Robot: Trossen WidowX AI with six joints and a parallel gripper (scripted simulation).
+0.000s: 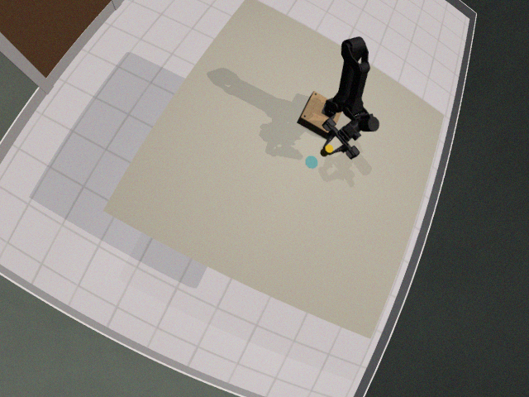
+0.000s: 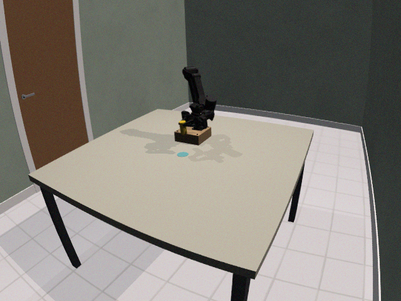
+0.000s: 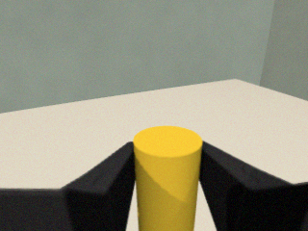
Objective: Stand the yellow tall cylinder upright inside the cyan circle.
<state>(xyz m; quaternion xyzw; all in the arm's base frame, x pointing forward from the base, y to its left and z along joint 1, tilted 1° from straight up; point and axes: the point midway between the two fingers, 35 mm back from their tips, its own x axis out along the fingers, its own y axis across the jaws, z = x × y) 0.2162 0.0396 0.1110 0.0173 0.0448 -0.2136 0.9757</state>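
Now: the cyan circle 30 mm ahead of my hand, 20 mm to the right of it and 170 mm below it. The rest, counted from my hand: yellow tall cylinder 20 mm ahead, 10 mm to the right, 20 mm below.
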